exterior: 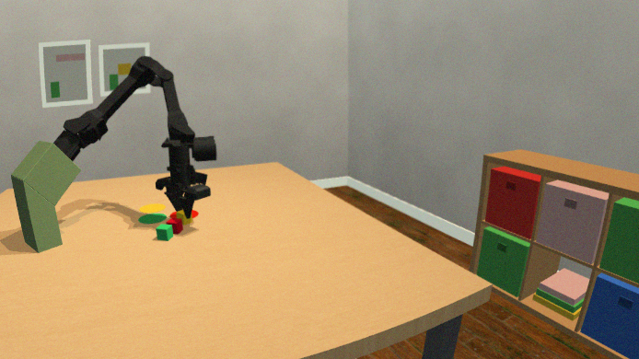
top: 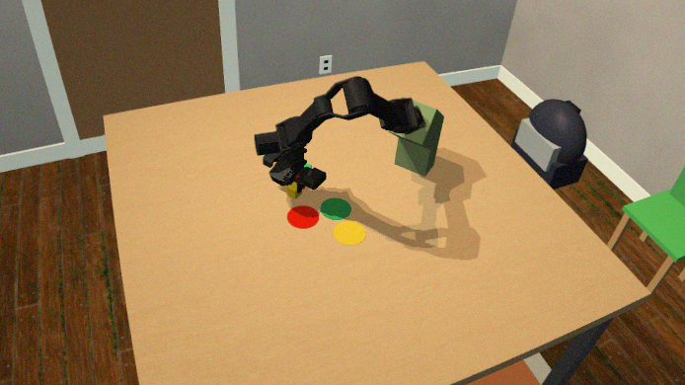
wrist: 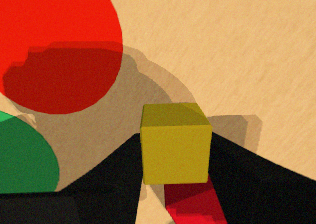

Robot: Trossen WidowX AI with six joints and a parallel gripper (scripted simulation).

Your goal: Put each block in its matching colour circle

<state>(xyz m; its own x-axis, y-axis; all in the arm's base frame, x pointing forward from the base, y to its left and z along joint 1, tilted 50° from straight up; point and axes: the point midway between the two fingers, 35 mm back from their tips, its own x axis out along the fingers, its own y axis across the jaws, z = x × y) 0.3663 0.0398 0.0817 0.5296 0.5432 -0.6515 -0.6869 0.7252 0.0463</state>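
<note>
Now: the yellow circle 160 mm behind my hand, 140 mm to the left of it and 60 mm below it. Round my hand: red block: 50 mm to the right, 40 mm below, 20 mm behind; red circle: 80 mm to the left, 60 mm below, 30 mm behind; yellow block: 40 mm below.
</note>
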